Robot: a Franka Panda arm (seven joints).
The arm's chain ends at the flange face. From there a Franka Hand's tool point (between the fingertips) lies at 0.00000 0.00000 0.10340 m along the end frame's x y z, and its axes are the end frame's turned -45 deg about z.
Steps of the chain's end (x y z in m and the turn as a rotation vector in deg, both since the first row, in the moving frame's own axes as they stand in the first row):
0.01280, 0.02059, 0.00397, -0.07, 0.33, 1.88
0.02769, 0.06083, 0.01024, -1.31, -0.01, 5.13
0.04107, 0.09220, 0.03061, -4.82, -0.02, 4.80
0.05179, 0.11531, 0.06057, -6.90, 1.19, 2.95
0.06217, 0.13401, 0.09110, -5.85, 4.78, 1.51
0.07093, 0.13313, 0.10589, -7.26, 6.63, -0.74
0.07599, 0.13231, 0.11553, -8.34, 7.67, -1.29
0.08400, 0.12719, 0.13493, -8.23, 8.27, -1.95
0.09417, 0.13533, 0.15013, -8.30, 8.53, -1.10
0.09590, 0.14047, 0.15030, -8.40, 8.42, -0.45
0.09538, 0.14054, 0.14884, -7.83, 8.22, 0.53
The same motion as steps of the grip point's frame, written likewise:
-0.00519, 0.02413, 0.00397, -0.28, 0.18, 1.88
-0.02519, 0.06417, 0.01021, -0.92, -0.93, 5.13
-0.04257, 0.10009, 0.03024, -3.39, -3.42, 4.80
-0.05245, 0.12826, 0.05980, -5.72, -4.04, 2.95
-0.05234, 0.15223, 0.09020, -7.52, -0.76, 1.51
-0.04467, 0.16193, 0.10437, -9.82, -0.45, -0.74
-0.04044, 0.16760, 0.11351, -11.32, -0.47, -1.29
-0.03013, 0.17024, 0.13279, -11.67, 0.03, -1.95
-0.02861, 0.18360, 0.14791, -11.90, 0.16, -1.10
-0.03141, 0.18845, 0.14808, -11.89, 0.01, -0.45
-0.03153, 0.18717, 0.14682, -11.35, 0.28, 0.53

